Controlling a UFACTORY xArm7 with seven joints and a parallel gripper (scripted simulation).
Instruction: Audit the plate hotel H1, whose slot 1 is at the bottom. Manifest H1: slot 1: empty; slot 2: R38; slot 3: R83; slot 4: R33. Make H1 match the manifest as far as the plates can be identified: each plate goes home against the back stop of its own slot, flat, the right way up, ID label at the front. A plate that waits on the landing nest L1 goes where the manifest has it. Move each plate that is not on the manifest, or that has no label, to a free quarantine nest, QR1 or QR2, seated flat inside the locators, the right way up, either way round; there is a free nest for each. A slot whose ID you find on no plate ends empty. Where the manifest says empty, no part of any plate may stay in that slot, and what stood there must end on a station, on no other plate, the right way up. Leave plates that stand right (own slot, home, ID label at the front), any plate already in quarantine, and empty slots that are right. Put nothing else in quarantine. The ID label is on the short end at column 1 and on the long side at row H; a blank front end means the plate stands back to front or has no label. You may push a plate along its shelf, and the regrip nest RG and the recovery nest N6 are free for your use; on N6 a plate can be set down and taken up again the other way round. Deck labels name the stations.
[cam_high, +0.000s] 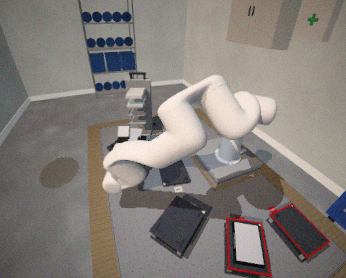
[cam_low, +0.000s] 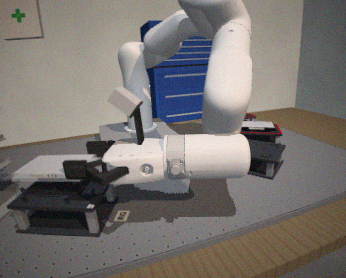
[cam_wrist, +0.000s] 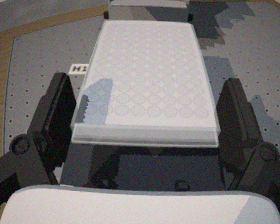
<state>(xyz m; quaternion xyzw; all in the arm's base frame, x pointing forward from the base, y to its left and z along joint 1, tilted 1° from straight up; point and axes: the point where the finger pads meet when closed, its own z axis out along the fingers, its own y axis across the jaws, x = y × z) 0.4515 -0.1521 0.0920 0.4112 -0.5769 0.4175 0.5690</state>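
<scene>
Right now my hand is 2 cm past the white well plate, 5 cm to the left of it and 2 cm above it. Round my hand: deck label H1 (4 cm ahead, 20 cm to the right, 12 cm below); raised regrip nest RG (2 cm behind, 5 cm to the right, 7 cm below); RG label (2 cm ahead, 5 cm to the left, 12 cm below).
</scene>
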